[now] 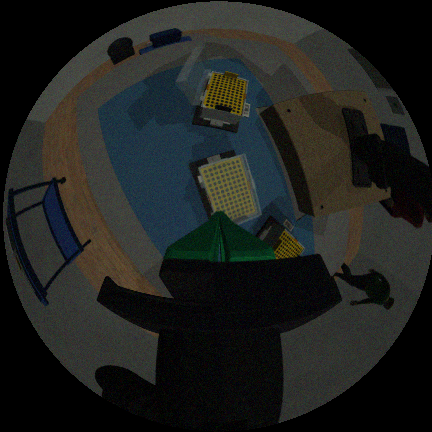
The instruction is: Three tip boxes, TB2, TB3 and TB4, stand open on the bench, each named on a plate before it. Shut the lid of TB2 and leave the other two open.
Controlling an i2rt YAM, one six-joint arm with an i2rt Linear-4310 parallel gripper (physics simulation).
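Places are measured from the arm's base along level axes (x back, y right, z up), in metres.
Pixels of known places: gripper, between the fingertips: (218, 216); arm's base, origin of its link: (359, 147).
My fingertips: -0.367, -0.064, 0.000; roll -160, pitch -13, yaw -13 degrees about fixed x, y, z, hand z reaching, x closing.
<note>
For each thing: its top centre in the pictures, then the offset to it from my fingertips, as dx, dy, dz. Level surfaces: height alone.
- blue mat, height of its surface: dz -0.193
- middle box, centre of its top: (239, 189) +0.064, -0.002, -0.115
- far box, centre of its top: (228, 87) +0.099, +0.212, -0.118
Three tip boxes stand on the blue mat (145, 175). The middle box (198, 175) has its clear lid (253, 192) down over the yellow tip grid, which looks pale through it; whether it is fully seated I cannot tell. The far box (225, 93) is open, its clear lid (190, 77) raised at its left. The near right box (270, 230) shows bare yellow grid and is partly hidden by my gripper; its lid is not clear. Small plates (246, 110) (288, 225) are unreadable. My green-tipped gripper (218, 216) is shut and empty, its tips over the middle box's near edge.
A large brown block (325, 155) with a dark bar (356, 147) on top stands at the right. A blue frame (62, 220) is at the left, beyond the table's wooden edge (60, 150). A dark round object (121, 49) and a blue object (166, 37) are at the far side.
</note>
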